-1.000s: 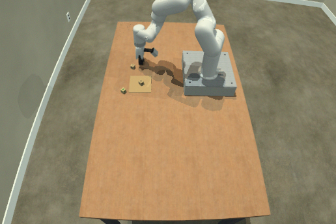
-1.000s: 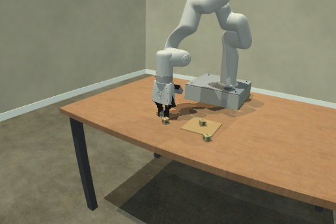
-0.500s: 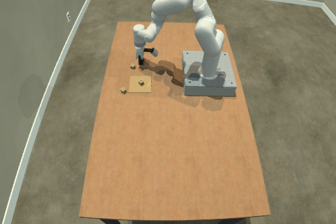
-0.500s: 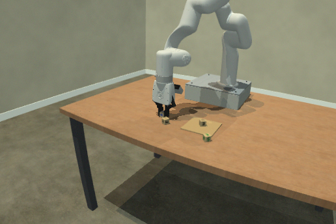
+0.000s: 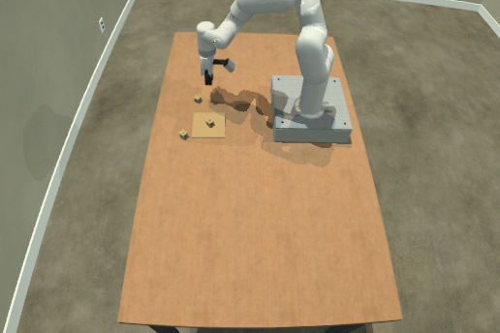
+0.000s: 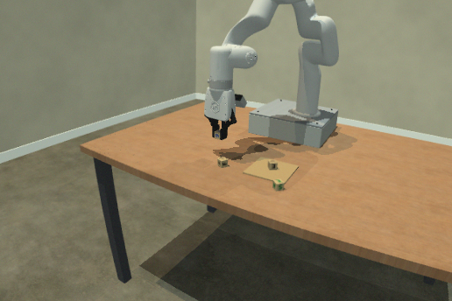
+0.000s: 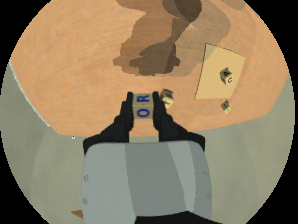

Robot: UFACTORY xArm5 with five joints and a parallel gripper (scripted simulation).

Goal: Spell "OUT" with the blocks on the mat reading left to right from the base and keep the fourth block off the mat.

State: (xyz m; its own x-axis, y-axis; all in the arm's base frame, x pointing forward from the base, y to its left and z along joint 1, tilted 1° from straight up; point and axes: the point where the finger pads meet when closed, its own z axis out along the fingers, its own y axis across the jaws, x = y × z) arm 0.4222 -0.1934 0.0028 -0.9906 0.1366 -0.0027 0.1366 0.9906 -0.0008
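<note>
Right now my hand is 200 mm to the right of the U block and 80 mm above it. Also, from my hand: tan mat (200 mm to the left, 90 mm below).
</note>
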